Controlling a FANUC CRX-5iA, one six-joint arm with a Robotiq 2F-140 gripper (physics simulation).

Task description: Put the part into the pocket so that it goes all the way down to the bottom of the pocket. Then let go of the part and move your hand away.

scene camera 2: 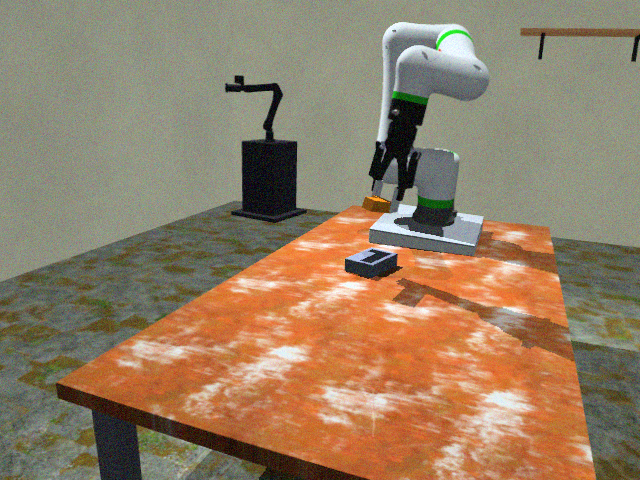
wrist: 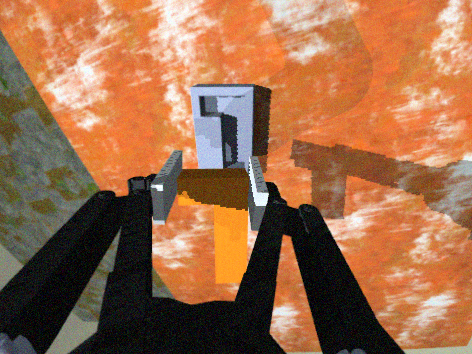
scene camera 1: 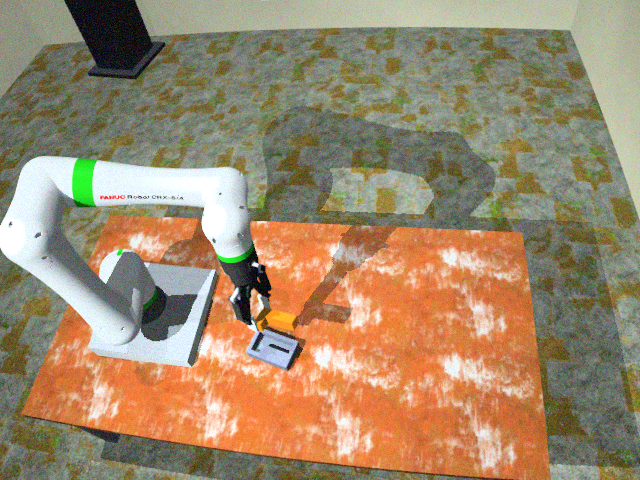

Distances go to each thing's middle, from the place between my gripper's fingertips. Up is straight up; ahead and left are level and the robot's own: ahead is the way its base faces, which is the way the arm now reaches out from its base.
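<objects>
I am looking at the orange L-shaped part (wrist: 227,189), and my hand is 1 cm to the right of it, 5 cm short of it and 2 cm below it.
</objects>
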